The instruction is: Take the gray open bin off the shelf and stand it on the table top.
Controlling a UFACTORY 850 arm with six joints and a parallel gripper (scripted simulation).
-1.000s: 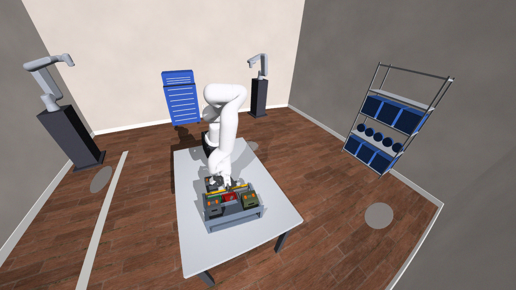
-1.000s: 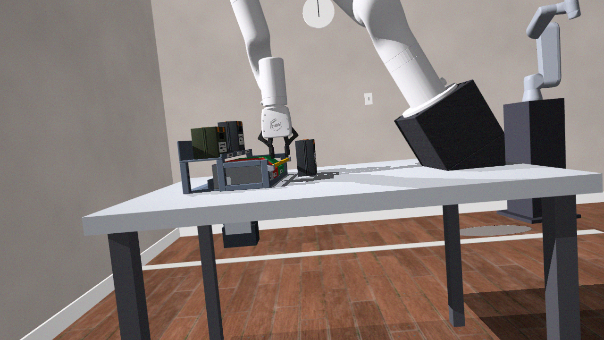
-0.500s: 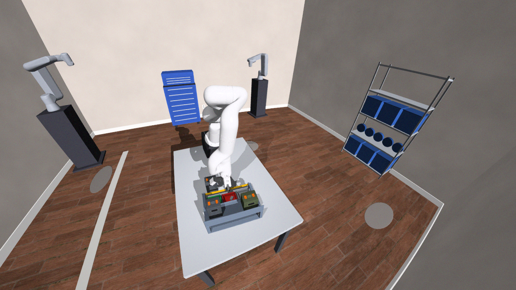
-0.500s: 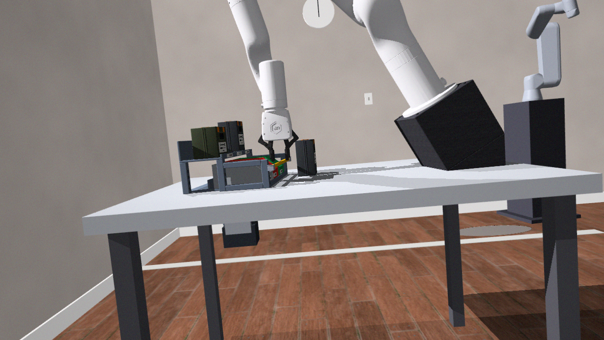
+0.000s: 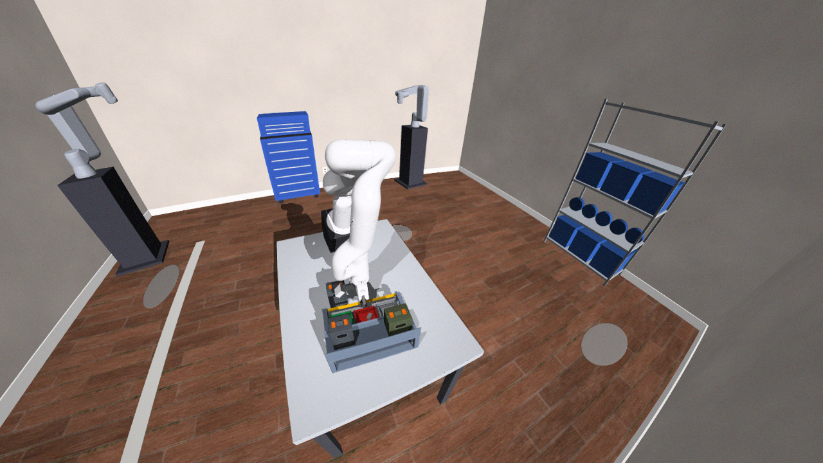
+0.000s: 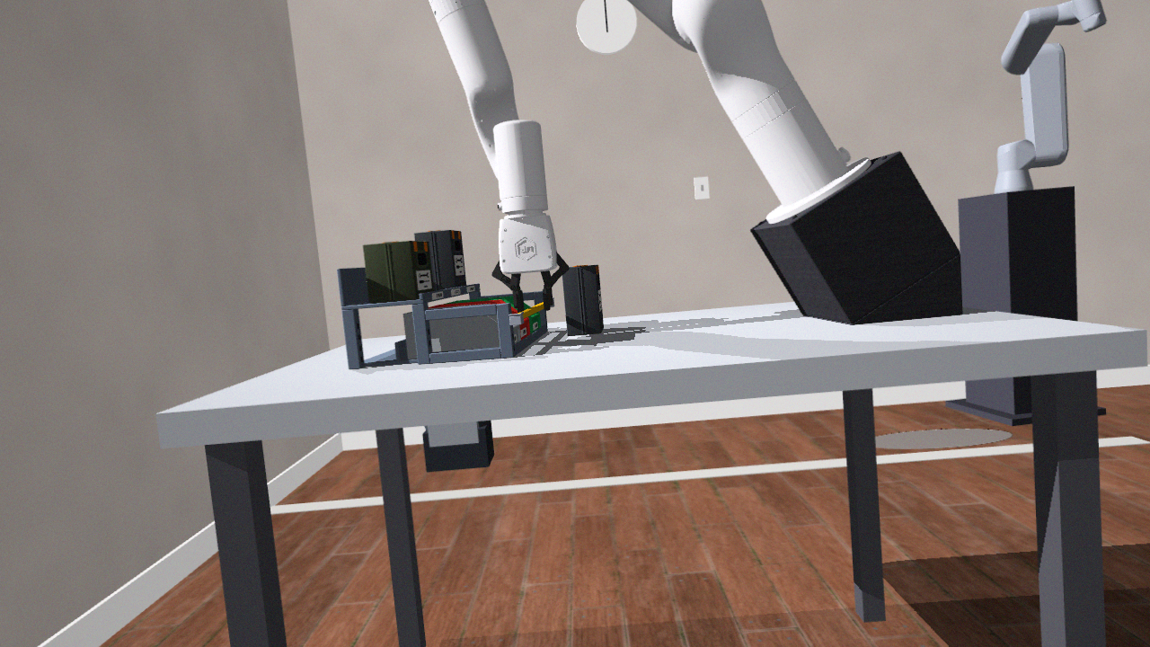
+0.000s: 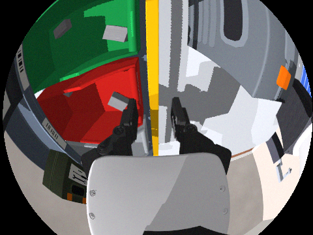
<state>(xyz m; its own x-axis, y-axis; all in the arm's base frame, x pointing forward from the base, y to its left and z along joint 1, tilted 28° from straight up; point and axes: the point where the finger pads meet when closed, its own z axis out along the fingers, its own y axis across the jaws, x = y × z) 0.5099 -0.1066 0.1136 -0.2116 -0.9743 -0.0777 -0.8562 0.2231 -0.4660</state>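
The yellow strip is 20 mm below my hand. From my hand the other things lie so: red bin: 100 mm ahead, 30 mm to the right, 30 mm below; green bin: 70 mm ahead, 130 mm to the right, 30 mm below; gray bin: 130 mm ahead, 80 mm to the left, 30 mm below.
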